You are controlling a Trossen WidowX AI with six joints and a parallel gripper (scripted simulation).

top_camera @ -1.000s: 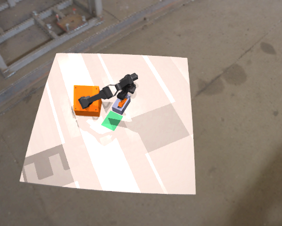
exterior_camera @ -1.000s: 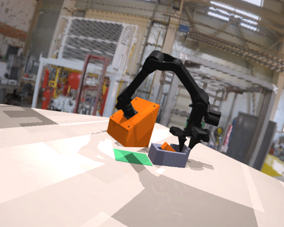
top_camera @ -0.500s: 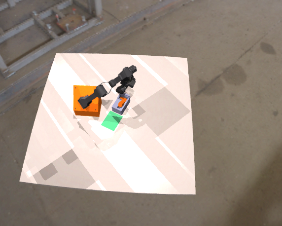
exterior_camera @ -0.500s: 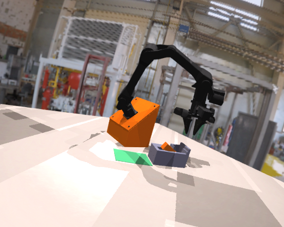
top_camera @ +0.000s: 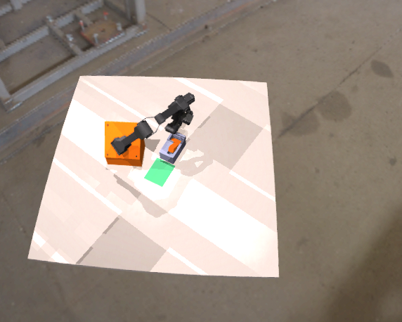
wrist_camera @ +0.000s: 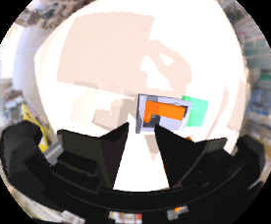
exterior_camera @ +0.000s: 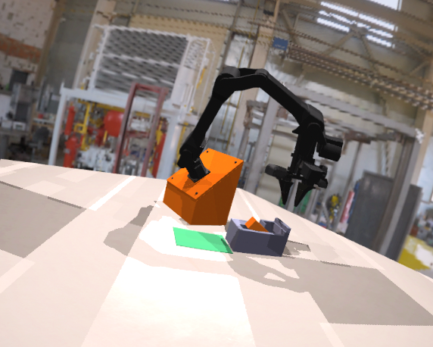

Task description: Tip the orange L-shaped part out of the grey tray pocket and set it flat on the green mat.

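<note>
My gripper tip is 10 cm above the orange L-shaped part, 4 cm to the left of it and 2 cm past it. Round my gripper tip: green mat: 21 cm to the right, 16 cm below, 7 cm behind.
</note>
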